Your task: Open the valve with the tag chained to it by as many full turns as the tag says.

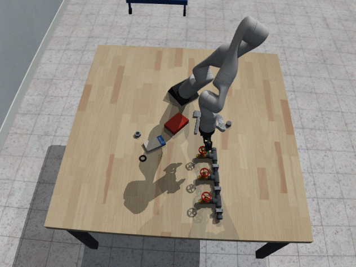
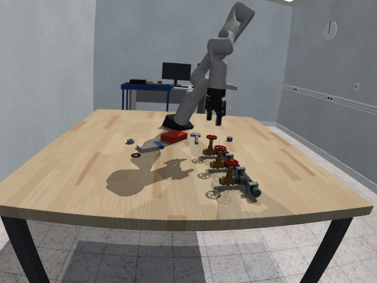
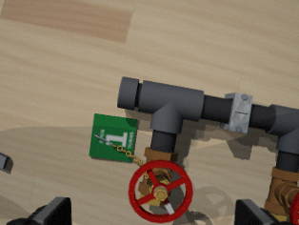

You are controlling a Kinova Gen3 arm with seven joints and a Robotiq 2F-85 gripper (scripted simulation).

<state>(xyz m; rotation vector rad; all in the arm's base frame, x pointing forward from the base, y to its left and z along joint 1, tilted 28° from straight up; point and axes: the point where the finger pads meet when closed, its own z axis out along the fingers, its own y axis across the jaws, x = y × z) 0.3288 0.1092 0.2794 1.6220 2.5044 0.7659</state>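
Right now my hand is 150 mm above the green tag and 50 mm past it. Also, from my hand: red block 190 mm to the right, 160 mm behind, 140 mm below; grey hammer 230 mm behind, 150 mm below, 90 mm to the right.
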